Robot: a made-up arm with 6 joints. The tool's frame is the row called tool. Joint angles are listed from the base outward.
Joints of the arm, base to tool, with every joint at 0 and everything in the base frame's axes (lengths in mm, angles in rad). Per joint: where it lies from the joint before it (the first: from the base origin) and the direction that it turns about. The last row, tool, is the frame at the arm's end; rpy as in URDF.
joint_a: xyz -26 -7 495 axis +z
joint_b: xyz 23 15 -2 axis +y
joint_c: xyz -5 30 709 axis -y
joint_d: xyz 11 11 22 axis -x
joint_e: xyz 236 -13 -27 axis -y
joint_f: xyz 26 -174 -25 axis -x
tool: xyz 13 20 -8 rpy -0.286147 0.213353 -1.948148
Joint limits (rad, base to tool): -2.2..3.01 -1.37..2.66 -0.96..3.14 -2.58..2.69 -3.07..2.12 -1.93..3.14
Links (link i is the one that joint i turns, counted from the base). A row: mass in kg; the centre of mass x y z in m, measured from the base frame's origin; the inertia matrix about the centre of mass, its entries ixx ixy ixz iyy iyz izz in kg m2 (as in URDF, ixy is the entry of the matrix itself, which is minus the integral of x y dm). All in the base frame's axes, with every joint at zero. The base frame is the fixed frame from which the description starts. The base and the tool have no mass.
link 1: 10.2; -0.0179 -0.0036 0.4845; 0.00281 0 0 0.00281 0 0.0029
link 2: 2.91; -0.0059 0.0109 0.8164; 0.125 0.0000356 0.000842 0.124 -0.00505 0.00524
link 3: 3.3; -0.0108 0.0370 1.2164; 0.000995 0 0 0.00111 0 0.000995
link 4: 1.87; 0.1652 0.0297 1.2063; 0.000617 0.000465 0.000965 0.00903 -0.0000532 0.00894
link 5: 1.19; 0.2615 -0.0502 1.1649; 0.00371 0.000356 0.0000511 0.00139 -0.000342 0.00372
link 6: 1.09; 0.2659 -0.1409 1.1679; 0.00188 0 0 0.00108 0 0.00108
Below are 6 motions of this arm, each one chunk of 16 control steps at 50 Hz.
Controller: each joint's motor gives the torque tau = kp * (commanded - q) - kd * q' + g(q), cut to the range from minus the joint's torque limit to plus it. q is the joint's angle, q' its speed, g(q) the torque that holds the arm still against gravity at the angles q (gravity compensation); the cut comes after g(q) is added. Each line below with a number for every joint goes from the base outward.
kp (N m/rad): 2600 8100 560 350 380 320
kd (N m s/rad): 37 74 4.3 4.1 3.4 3.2
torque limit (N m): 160 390 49 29 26 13
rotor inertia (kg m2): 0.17 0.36 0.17 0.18 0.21 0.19
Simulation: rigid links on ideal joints. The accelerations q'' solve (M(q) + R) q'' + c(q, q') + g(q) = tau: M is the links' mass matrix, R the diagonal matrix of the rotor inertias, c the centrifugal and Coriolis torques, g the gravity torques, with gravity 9.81 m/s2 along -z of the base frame. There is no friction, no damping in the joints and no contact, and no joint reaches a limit. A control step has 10 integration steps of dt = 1/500 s. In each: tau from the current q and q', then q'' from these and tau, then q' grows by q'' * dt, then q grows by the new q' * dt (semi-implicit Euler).
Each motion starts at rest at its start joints. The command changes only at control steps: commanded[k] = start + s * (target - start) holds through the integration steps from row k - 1 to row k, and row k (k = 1, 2, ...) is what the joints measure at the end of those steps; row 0 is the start. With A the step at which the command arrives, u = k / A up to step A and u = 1 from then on. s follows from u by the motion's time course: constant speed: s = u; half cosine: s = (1 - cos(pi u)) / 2; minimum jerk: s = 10 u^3 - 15 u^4 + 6 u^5; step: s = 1 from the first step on.
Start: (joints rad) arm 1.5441 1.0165 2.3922 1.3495 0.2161 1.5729
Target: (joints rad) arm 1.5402 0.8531 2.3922 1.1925 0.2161 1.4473
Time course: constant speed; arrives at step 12
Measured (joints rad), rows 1 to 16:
1: 1.5442 1.0120 2.3883 1.3441 0.2157 1.5697
2: 1.5444 0.9993 2.3795 1.3295 0.2151 1.5604
3: 1.5443 0.9806 2.3719 1.3090 0.2147 1.5459
4: 1.5437 0.9607 2.3725 1.2893 0.2153 1.5300
5: 1.5428 0.9434 2.3829 1.2750 0.2164 1.5158
6: 1.5417 0.9294 2.3979 1.2667 0.2173 1.5050
7: 1.5408 0.9174 2.4094 1.2611 0.2174 1.4967
8: 1.5405 0.9054 2.4118 1.2539 0.2168 1.4892
9: 1.5406 0.8927 2.4052 1.2423 0.2160 1.4806
10: 1.5410 0.8792 2.3939 1.2259 0.2155 1.4702
11: 1.5412 0.8657 2.3840 1.2069 0.2156 1.4585
12: 1.5411 0.8526 2.3793 1.1883 0.2160 1.4465
13: 1.5405 0.8440 2.3846 1.1780 0.2167 1.4382
14: 1.5396 0.8433 2.3984 1.1809 0.2175 1.4371
15: 1.5390 0.8480 2.4115 1.1921 0.2177 1.4418
16: 1.5390 0.8532 2.4148 1.2028 0.2170 1.4481

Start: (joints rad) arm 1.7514 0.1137 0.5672 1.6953 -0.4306 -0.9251
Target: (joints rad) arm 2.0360 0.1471 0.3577 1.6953 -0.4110 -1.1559
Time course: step
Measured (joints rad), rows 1 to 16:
1: 1.8299 0.1236 0.5600 1.6730 -0.4291 -0.9392
2: 1.9916 0.1421 0.5145 1.6422 -0.4232 -0.9798
3: 2.0599 0.1516 0.3985 1.6752 -0.4098 -1.0486
4: 2.0561 0.1557 0.2749 1.7341 -0.3962 -1.1404
5: 2.0419 0.1595 0.1875 1.7597 -0.3907 -1.2188
6: 2.0362 0.1607 0.1325 1.7411 -0.3948 -1.2700
7: 2.0352 0.1588 0.1076 1.7009 -0.4039 -1.2941
8: 2.0342 0.1550 0.1142 1.6659 -0.4123 -1.2914
9: 2.0330 0.1522 0.1555 1.6507 -0.4160 -1.2619
10: 2.0330 0.1523 0.2345 1.6561 -0.4145 -1.2060
11: 2.0340 0.1541 0.3439 1.6751 -0.4094 -1.1409
12: 2.0346 0.1501 0.4303 1.7006 -0.4055 -1.0982
13: 2.0361 0.1388 0.4600 1.7209 -0.4068 -1.0824
14: 2.0386 0.1281 0.4447 1.7282 -0.4129 -1.0935
15: 2.0401 0.1260 0.4108 1.7223 -0.4195 -1.1293
16: 2.0393 0.1342 0.3779 1.7085 -0.4219 -1.1690

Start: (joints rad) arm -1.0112 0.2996 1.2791 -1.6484 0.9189 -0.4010
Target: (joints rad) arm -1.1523 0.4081 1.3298 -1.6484 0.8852 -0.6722
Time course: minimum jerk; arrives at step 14
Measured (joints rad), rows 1 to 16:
1: -1.0114 0.2997 1.2794 -1.6485 0.9188 -0.4013
2: -1.0126 0.3006 1.2812 -1.6494 0.9184 -0.4035
3: -1.0167 0.3037 1.2868 -1.6516 0.9169 -0.4111
4: -1.0249 0.3101 1.2968 -1.6550 0.9141 -0.4277
5: -1.0376 0.3204 1.3090 -1.6584 0.9099 -0.4551
6: -1.0543 0.3342 1.3196 -1.6603 0.9050 -0.4920
7: -1.0736 0.3503 1.3252 -1.6595 0.8999 -0.5344
8: -1.0940 0.3675 1.3245 -1.6561 0.8954 -0.5772
9: -1.1140 0.3841 1.3187 -1.6507 0.8918 -0.6154
10: -1.1319 0.3987 1.3107 -1.6444 0.8892 -0.6458
11: -1.1463 0.4097 1.3034 -1.6384 0.8877 -0.6667
12: -1.1562 0.4162 1.2992 -1.6339 0.8871 -0.6781
13: -1.1610 0.4179 1.2995 -1.6317 0.8871 -0.6810
14: -1.1608 0.4157 1.3053 -1.6326 0.8873 -0.6779
15: -1.1574 0.4114 1.3165 -1.6372 0.8872 -0.6724
16: -1.1531 0.4071 1.3311 -1.6448 0.8863 -0.6683

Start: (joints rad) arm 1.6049 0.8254 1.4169 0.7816 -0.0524 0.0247
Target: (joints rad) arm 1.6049 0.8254 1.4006 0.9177 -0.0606 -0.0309
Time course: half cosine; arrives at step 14
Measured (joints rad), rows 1 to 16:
1: 1.6049 0.8254 1.4168 0.7821 -0.0524 0.0245
2: 1.6048 0.8254 1.4161 0.7846 -0.0527 0.0234
3: 1.6047 0.8255 1.4147 0.7907 -0.0531 0.0208
4: 1.6046 0.8257 1.4127 0.8008 -0.0539 0.0163
5: 1.6045 0.8258 1.4105 0.8146 -0.0548 0.0103
6: 1.6044 0.8259 1.4085 0.8307 -0.0558 0.0034
7: 1.6045 0.8258 1.4070 0.8477 -0.0568 -0.0036
8: 1.6046 0.8256 1.4059 0.8645 -0.0576 -0.0103
9: 1.6048 0.8254 1.4052 0.8802 -0.0584 -0.0163
10: 1.6050 0.8251 1.4045 0.8944 -0.0591 -0.0216
11: 1.6052 0.8249 1.4038 0.9064 -0.0597 -0.0261
12: 1.6053 0.8249 1.4031 0.9156 -0.0602 -0.0296
13: 1.6054 0.8249 1.4024 0.9215 -0.0606 -0.0319
14: 1.6055 0.8250 1.4019 0.9236 -0.0607 -0.0328
15: 1.6054 0.8251 1.4015 0.9223 -0.0606 -0.0324
16: 1.6053 0.8253 1.4012 0.9193 -0.0605 -0.0312

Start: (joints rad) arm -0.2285 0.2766 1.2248 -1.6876 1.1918 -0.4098
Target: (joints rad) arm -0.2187 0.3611 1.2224 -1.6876 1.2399 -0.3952
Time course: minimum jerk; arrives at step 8
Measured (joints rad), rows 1 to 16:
1: -0.2283 0.2771 1.2256 -1.6876 1.1921 -0.4097
2: -0.2273 0.2804 1.2306 -1.6877 1.1941 -0.4092
3: -0.2248 0.2900 1.2427 -1.6887 1.2002 -0.4076
4: -0.2217 0.3075 1.2578 -1.6910 1.2109 -0.4046
5: -0.2190 0.3301 1.2648 -1.6941 1.2247 -0.4006
6: -0.2179 0.3526 1.2526 -1.6958 1.2377 -0.3965
7: -0.2186 0.3694 1.2203 -1.6938 1.2460 -0.3934
8: -0.2204 0.3774 1.1801 -1.6877 1.2478 -0.3921
9: -0.2223 0.3777 1.1523 -1.6795 1.2449 -0.3925
10: -0.2232 0.3736 1.1508 -1.6730 1.2409 -0.3937
11: -0.2228 0.3682 1.1775 -1.6717 1.2387 -0.3949
12: -0.2213 0.3626 1.2183 -1.6766 1.2385 -0.3957
13: -0.2193 0.3570 1.2537 -1.6855 1.2392 -0.3961
14: -0.2171 0.3524 1.2712 -1.6947 1.2396 -0.3961
15: -0.2153 0.3502 1.2694 -1.7008 1.2392 -0.3961
16: -0.2145 0.3518 1.2545 -1.7019 1.2384 -0.3958

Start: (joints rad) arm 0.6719 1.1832 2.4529 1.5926 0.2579 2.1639
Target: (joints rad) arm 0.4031 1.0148 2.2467 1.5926 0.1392 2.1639
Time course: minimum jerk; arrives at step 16
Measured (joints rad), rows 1 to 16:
1: 0.6718 1.1831 2.4527 1.5927 0.2578 2.1639
2: 0.6711 1.1820 2.4509 1.5931 0.2571 2.1639
3: 0.6683 1.1785 2.4452 1.5943 0.2547 2.1639
4: 0.6615 1.1707 2.4331 1.5968 0.2495 2.1639
5: 0.6485 1.1579 2.4141 1.6003 0.2409 2.1639
6: 0.6278 1.1405 2.3899 1.6037 0.2292 2.1640
7: 0.5988 1.1201 2.3634 1.6057 0.2153 2.1640
8: 0.5626 1.0985 2.3374 1.6049 0.2001 2.1640
9: 0.5216 1.0775 2.3138 1.6007 0.1845 2.1640
10: 0.4795 1.0583 2.2932 1.5936 0.1695 2.1639
11: 0.4406 1.0416 2.2759 1.5853 0.1561 2.1639
12: 0.4087 1.0281 2.2624 1.5777 0.1451 2.1639
13: 0.3868 1.0182 2.2533 1.5730 0.1376 2.1639
14: 0.3760 1.0125 2.2491 1.5722 0.1338 2.1638
15: 0.3755 1.0106 2.2492 1.5753 0.1335 2.1638
16: 0.3829 1.0118 2.2512 1.5814 0.1357 2.1638

